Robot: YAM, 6 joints.
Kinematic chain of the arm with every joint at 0, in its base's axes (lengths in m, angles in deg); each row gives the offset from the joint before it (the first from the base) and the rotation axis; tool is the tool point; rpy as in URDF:
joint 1: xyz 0 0 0.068 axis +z
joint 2: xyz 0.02 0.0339 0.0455 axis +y
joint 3: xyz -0.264 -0.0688 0 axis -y
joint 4: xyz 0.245 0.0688 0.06 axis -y
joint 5: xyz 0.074 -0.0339 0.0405 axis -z
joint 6: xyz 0.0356 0 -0.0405 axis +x
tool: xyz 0 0 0 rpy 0 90 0
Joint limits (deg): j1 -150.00..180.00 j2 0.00..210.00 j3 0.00..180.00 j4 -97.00..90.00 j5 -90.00..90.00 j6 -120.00..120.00
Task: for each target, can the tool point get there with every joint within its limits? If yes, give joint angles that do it. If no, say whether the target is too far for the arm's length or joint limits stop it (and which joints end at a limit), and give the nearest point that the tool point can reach.
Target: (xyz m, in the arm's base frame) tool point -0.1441 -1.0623 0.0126
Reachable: no: too far | nearest point -0.0864 -0.6371 0.0537 | short by 0.431 m
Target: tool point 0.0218 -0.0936 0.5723
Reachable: yes | joints 116.88 31.90 78.40 51.62 -40.02 -31.01
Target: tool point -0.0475 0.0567 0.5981
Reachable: yes | joints -25.25 38.78 99.19 -3.48 -60.80 58.93
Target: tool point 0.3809 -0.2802 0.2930
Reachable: yes | joints -39.36 120.98 113.57 -41.29 -44.38 -66.62
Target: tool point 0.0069 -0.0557 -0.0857
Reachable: yes | joints -106.97 163.62 23.68 3.71 -39.92 96.08
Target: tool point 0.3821 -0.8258 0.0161
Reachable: no: too far | nearest point 0.2696 -0.5828 0.0454 | short by 0.269 m
